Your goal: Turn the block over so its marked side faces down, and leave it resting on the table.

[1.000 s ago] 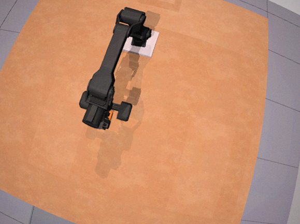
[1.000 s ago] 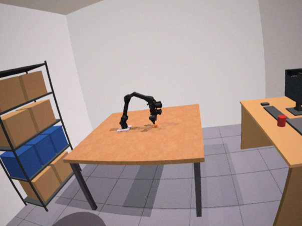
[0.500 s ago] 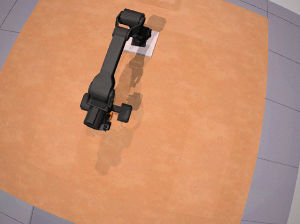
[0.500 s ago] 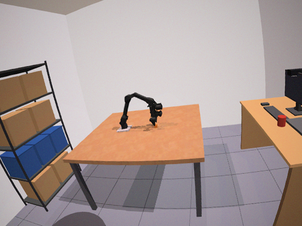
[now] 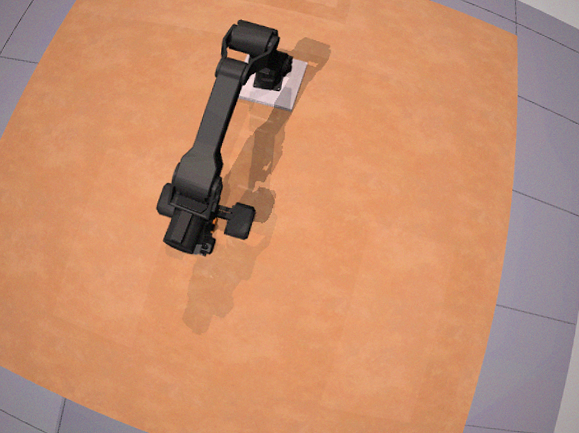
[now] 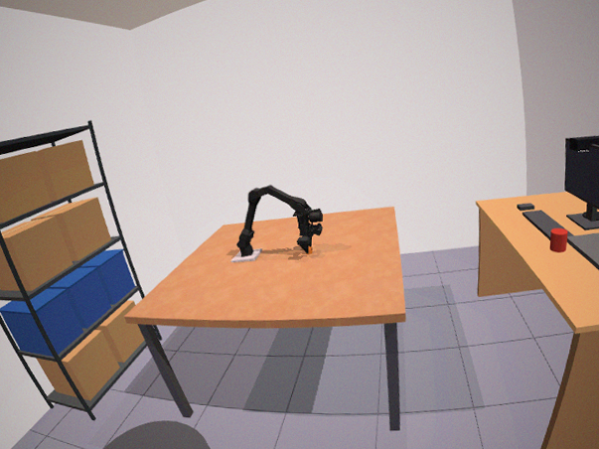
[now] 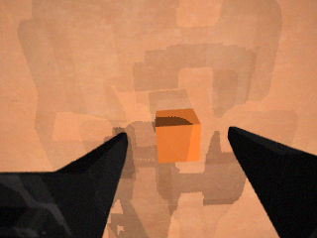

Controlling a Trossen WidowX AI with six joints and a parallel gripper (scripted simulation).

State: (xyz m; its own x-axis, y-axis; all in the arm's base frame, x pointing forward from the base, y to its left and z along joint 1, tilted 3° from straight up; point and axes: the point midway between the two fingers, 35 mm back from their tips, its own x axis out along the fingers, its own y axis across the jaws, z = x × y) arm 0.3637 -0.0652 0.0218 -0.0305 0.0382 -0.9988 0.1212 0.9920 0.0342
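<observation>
Right now the orange block is 1 cm behind my gripper tip.
</observation>
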